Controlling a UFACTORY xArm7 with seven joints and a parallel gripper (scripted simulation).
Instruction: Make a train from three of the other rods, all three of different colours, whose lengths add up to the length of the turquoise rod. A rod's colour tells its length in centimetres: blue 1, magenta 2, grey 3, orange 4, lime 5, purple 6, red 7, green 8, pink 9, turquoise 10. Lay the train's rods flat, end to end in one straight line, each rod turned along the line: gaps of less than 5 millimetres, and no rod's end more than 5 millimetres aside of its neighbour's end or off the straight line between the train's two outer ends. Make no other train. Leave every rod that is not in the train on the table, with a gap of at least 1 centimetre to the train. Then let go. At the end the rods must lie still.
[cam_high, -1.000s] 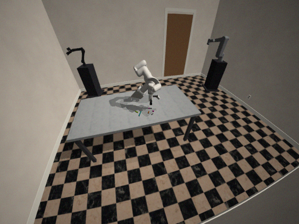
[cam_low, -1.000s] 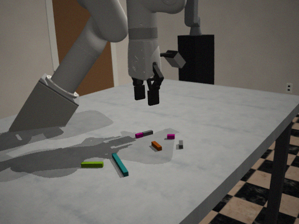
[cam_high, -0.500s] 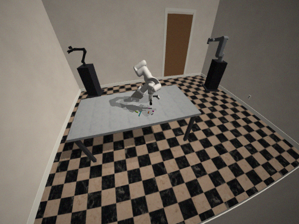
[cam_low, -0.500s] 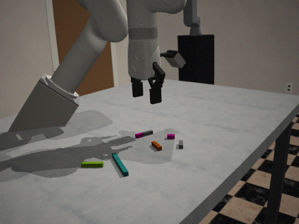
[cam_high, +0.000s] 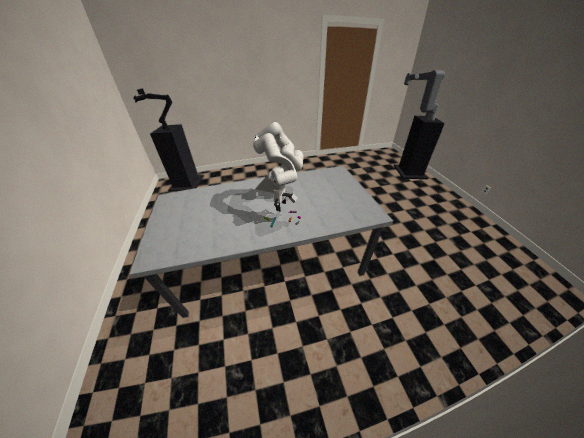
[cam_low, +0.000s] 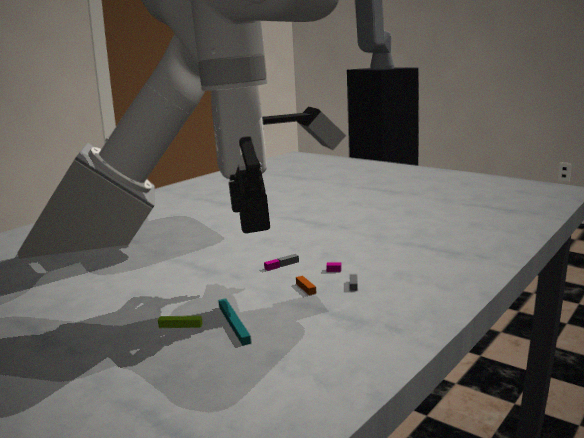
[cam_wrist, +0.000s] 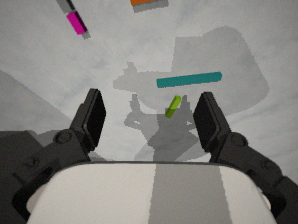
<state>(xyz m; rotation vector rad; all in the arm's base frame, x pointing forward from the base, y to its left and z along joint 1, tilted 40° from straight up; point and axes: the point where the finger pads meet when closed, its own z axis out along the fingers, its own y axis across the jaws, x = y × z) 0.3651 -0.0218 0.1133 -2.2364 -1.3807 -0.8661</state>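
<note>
Right now the lime rod is 1 cm ahead of my hand, 11 cm to the right of it and 11 cm below it. Round my hand: turquoise rod: 5 cm ahead, 6 cm to the right, 11 cm below; orange rod: 2 cm ahead, 6 cm to the left, 11 cm below.
</note>
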